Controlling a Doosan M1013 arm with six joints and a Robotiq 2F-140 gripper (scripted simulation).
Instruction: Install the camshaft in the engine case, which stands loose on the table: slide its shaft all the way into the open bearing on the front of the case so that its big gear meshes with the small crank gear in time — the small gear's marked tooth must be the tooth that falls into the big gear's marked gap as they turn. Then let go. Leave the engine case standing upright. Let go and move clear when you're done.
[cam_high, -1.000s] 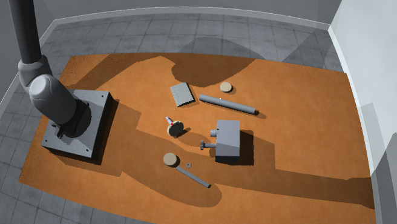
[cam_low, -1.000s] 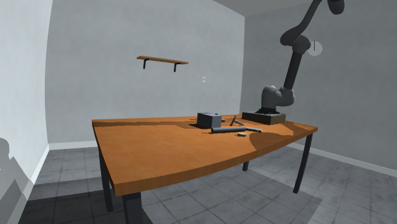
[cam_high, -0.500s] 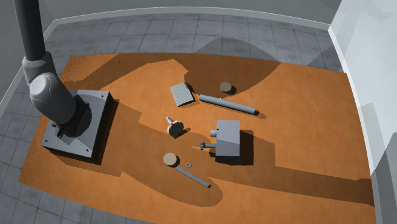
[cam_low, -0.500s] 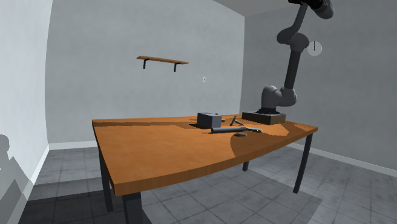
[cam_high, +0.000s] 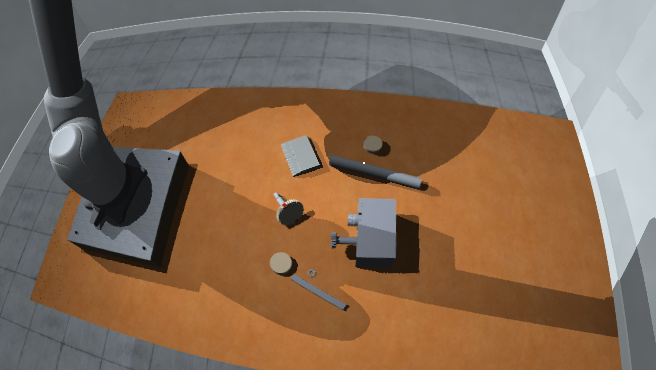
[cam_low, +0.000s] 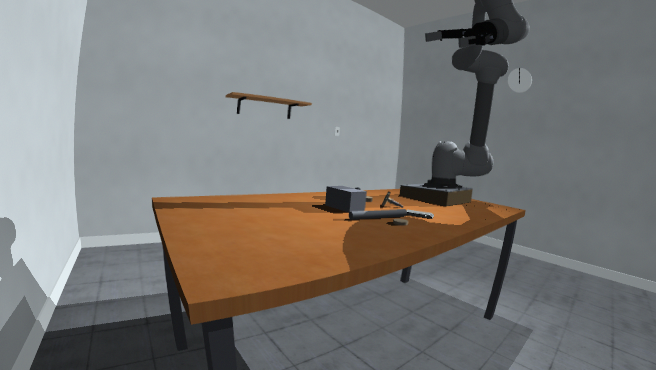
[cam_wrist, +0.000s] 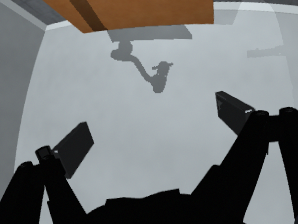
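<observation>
Right now the small crank gear is 8 cm behind my hand, 53 cm to the right of it and 55 cm below it. The rest, counted from my hand: grey rod: 3 cm behind, 30 cm to the right, 60 cm below; finned plate: 24 cm behind, 29 cm to the right, 60 cm below; flat grey bar: 8 cm behind, 65 cm to the right, 61 cm below.
</observation>
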